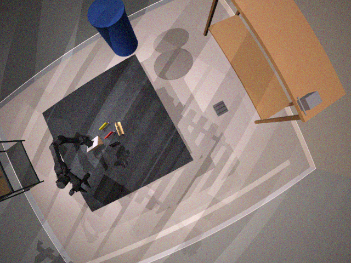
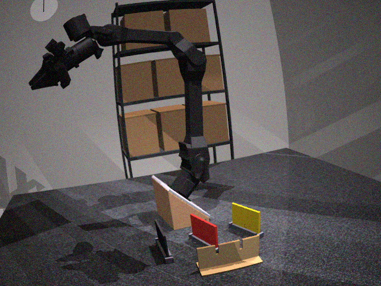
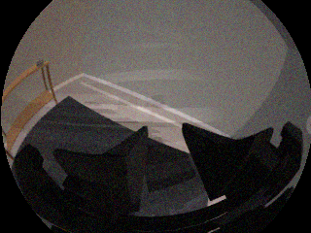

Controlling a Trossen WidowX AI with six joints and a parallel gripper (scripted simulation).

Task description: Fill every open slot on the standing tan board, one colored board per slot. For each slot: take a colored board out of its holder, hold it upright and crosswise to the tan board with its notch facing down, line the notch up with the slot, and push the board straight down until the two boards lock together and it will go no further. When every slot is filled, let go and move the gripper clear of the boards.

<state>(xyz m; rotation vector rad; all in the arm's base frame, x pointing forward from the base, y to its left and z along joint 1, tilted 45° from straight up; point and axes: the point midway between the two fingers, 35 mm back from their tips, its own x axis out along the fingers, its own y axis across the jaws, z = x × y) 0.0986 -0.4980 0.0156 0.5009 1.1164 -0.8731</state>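
My gripper tip is 160 mm short of the dark board, 290 mm to the right of it and 390 mm above it. The rest, counted from my gripper tip: red board 160 mm ahead, 380 mm to the left, 390 mm below; yellow board 140 mm ahead, 490 mm to the left, 390 mm below; tan board 270 mm ahead, 400 mm to the left, 400 mm below.
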